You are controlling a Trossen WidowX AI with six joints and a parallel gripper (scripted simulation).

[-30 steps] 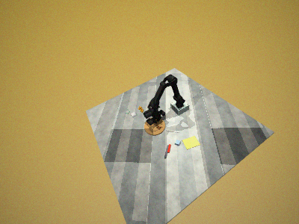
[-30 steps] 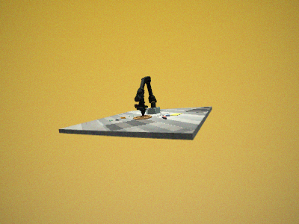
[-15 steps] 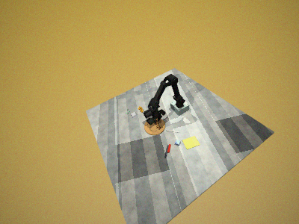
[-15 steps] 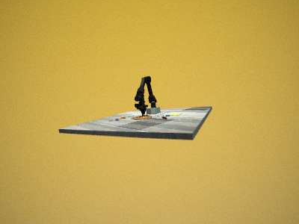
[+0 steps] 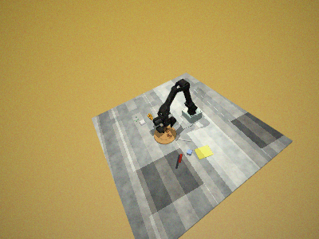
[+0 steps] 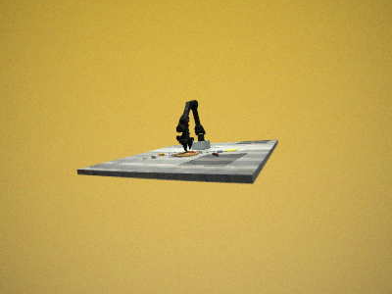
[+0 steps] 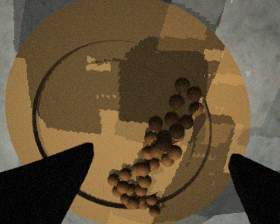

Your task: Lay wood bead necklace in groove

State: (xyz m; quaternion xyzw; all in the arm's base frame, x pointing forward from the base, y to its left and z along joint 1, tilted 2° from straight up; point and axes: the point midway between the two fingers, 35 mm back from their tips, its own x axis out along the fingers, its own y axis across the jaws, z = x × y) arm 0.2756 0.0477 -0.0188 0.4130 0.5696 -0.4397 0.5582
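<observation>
My gripper tip is 30 mm short of the round bead board, 10 mm to the right of it and 20 mm above it. Round my gripper tip: thin grey stick (90 mm behind, 140 mm to the left, 30 mm below); then small blue block (70 mm behind, 260 mm to the left, 20 mm below); then grey piece (170 mm ahead, 220 mm to the right, 20 mm below).
</observation>
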